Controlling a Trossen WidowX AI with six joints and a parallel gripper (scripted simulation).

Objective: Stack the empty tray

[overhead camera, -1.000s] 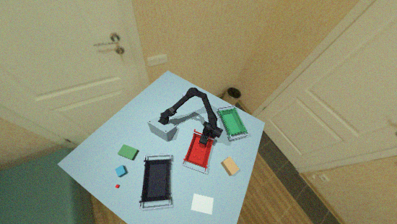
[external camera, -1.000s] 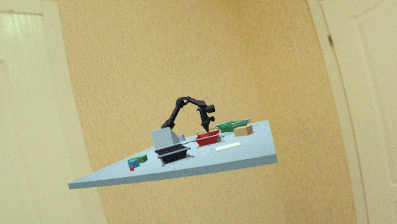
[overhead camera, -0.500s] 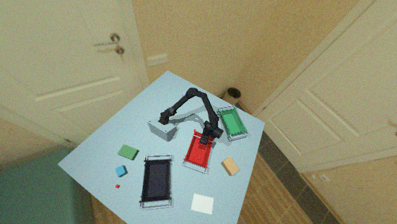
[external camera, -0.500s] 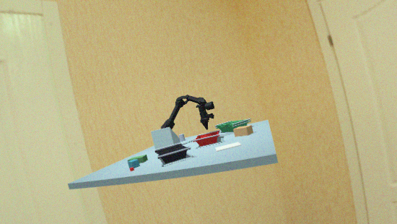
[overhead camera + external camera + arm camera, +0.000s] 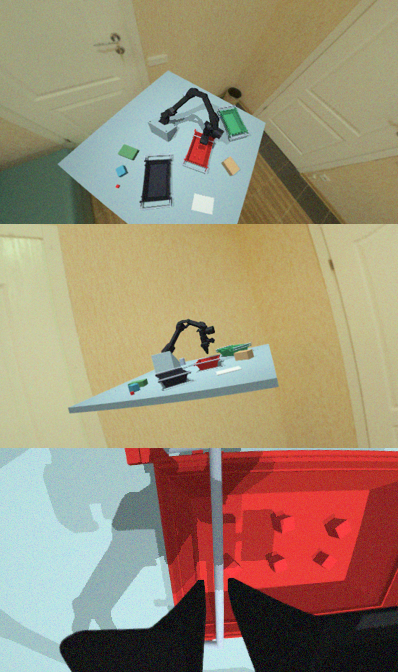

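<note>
Now: gripper tip 45 cm to the left of the black tray, 14 cm past it and 4 cm above it. Round my gripper tip: white plate 41 cm to the right, 23 cm ahead, 9 cm below; small grey cylinder 38 cm behind, 32 cm to the left, 5 cm below; tan block 30 cm ahead, 8 cm to the right, 6 cm below.
</note>
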